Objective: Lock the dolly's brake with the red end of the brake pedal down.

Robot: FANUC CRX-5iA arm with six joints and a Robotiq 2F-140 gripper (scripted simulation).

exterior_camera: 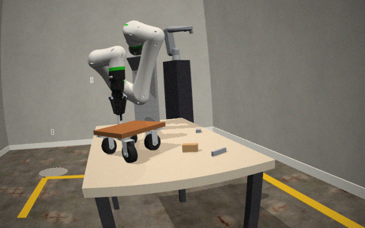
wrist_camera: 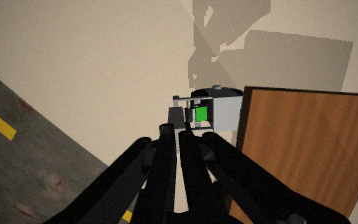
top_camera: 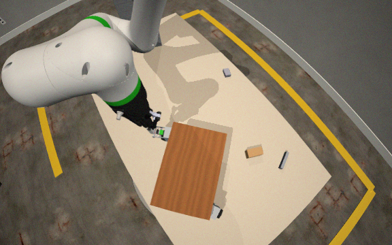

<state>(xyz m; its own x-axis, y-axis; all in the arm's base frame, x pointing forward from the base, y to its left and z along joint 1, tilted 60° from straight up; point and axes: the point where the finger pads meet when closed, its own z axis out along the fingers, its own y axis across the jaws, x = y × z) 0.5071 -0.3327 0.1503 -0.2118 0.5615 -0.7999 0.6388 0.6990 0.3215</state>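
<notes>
The brake pedal is 4 cm below my hand and 1 cm ahead of it. From my hand the other things lie so: small grey block (45 cm to the left, 15 cm ahead, 12 cm below); then dark grey bar (55 cm ahead, 13 cm to the left, 12 cm below); then tan block (40 cm ahead, 11 cm to the left, 11 cm below).
</notes>
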